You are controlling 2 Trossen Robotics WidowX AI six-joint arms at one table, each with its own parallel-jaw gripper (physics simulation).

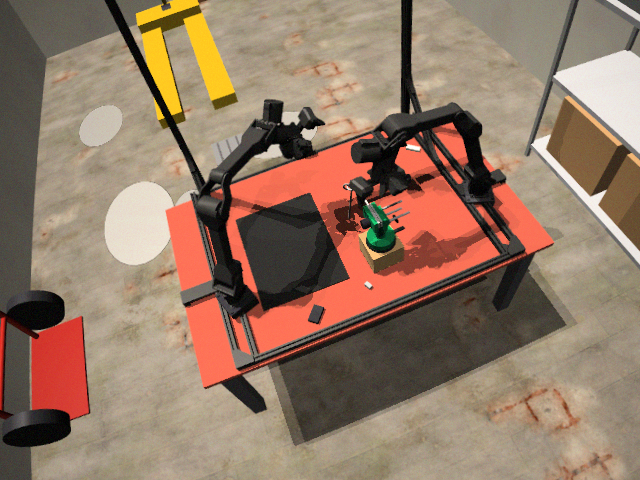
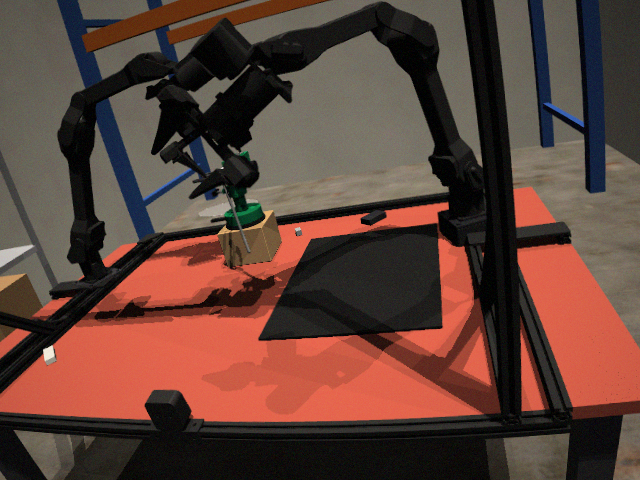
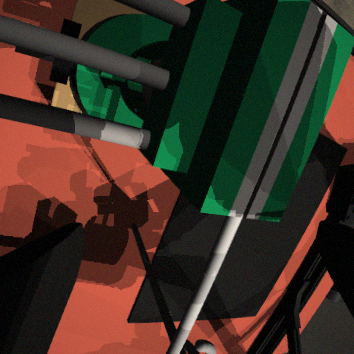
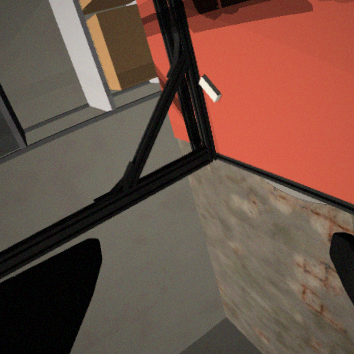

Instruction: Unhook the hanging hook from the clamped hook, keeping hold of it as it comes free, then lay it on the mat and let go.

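A green vise stands on a wooden block right of the black mat. It clamps a pale rod hook whose curled end sticks out. The hanging hook dangles from that end. My left gripper is open, just above and behind the vise, touching nothing. My right gripper is open and empty, raised over the table's far edge.
A small black block and a small white cube lie near the mat. A white bar lies by the far rail. Black frame rails edge the table; tall posts rise at the back.
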